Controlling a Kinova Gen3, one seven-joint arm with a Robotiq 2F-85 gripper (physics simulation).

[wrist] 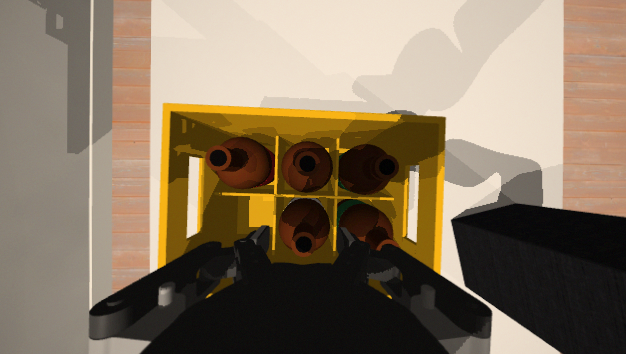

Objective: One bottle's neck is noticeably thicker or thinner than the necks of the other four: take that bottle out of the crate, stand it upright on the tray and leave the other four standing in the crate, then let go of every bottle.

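Frame: origin at the arm's base, x ahead, y left, z up, level; millimetres.
Seen in the pictures: gripper, fingertip midpoint: (303,236).
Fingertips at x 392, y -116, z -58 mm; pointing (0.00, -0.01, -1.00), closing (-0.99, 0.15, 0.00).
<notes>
A point is followed by its place in that frame.
A yellow crate (305,113) {x 377, y -232, z -64 mm} holds five brown bottles. Three stand in the upper row: left (250,167) {x 451, y -191, z -115 mm}, middle (306,180) {x 383, y -167, z -113 mm} and right (361,172) {x 313, y -169, z -112 mm}. Two stand in the lower row: middle (304,217) {x 391, y -121, z -113 mm} and right (367,225) {x 312, y -101, z -114 mm}, the latter partly hidden by the gripper. The lower left compartment has no visible bottle. I cannot tell surely from this angle which neck differs. My gripper (303,236) {x 392, y -116, z -58 mm} is open, its fingertips left and right of the lower middle bottle's mouth in this view, holding nothing. The tray cannot be made out.
Yellow dividers (276,165) {x 424, y -192, z -145 mm} separate the bottles, and the crate walls rise around them. A large black block (540,255) {x 96, y -38, z -105 mm} is right of the crate. A pale surface (225,65) {x 517, y -405, z -239 mm} lies beyond the crate, with brick-patterned strips (131,150) at both sides. Arm shadows cross the surface.
</notes>
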